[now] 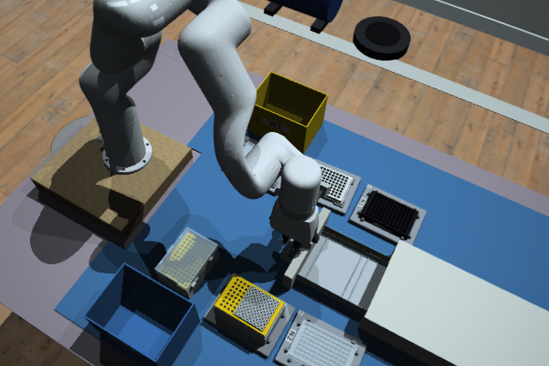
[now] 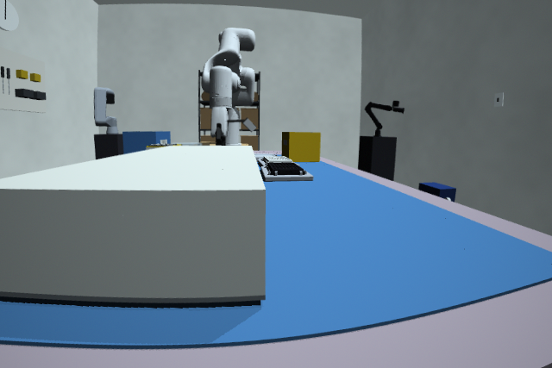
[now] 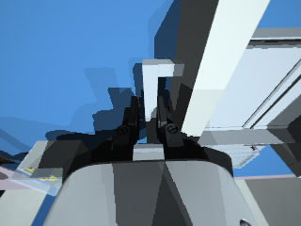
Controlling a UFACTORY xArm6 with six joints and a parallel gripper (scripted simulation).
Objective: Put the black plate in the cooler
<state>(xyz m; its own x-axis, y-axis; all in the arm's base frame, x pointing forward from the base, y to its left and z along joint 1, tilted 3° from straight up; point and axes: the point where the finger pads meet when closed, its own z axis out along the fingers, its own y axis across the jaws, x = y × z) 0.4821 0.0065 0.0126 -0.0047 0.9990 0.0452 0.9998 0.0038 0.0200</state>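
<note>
The black plate is 170 mm ahead of my hand, 190 mm to the left of it and 30 mm below it. From my hand the other things lie so: yellow rack (10 mm behind, 200 mm to the right, 10 mm above); then cooler drawer (140 mm ahead, 20 mm below); then white plate (170 mm ahead, 190 mm to the right, 30 mm below).
</note>
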